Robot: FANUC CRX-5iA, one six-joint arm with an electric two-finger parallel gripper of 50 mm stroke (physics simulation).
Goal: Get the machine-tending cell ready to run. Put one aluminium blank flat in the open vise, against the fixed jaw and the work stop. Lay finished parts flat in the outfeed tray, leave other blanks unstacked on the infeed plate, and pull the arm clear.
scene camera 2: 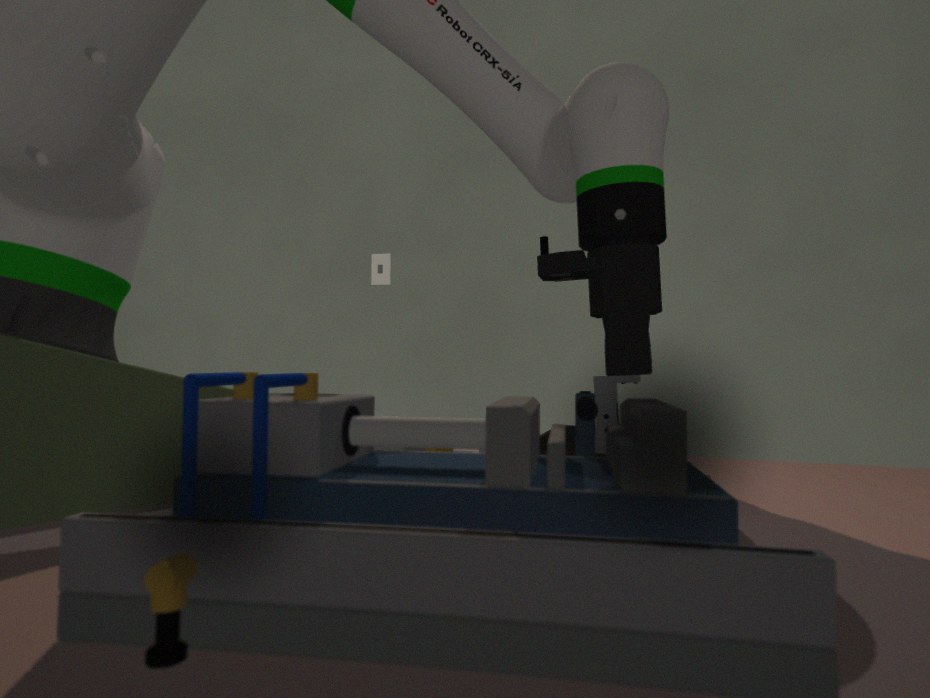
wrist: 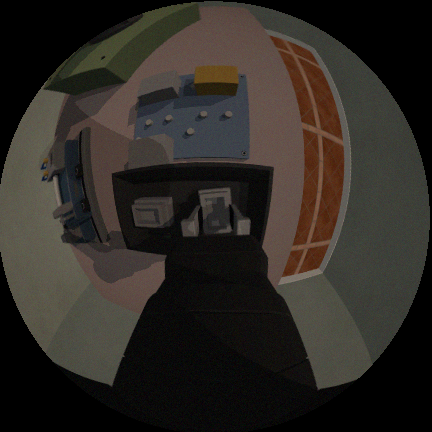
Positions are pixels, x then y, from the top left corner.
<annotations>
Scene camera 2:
my gripper: 608,436
moving jaw: 512,423
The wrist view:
my gripper: 215,212
yellow block: 208,79
blue infeed plate: 214,136
black outfeed tray: 250,185
</annotations>
